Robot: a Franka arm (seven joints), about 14 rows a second.
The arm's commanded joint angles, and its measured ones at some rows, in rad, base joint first. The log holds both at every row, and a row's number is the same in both.
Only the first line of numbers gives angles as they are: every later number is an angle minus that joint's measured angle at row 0.
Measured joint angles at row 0: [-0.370 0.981 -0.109 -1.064 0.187 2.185 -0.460]
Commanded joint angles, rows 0 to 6: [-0.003 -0.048 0.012 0.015 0.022 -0.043 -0.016]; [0.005 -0.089 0.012 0.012 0.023 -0.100 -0.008]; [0.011 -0.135 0.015 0.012 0.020 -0.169 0.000]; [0.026 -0.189 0.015 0.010 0.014 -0.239 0.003]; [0.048 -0.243 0.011 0.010 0.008 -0.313 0.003]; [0.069 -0.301 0.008 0.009 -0.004 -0.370 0.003]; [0.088 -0.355 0.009 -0.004 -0.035 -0.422 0.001]
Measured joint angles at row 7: [0.050 -0.218 0.012 0.055 -0.004 -0.319 0.000]
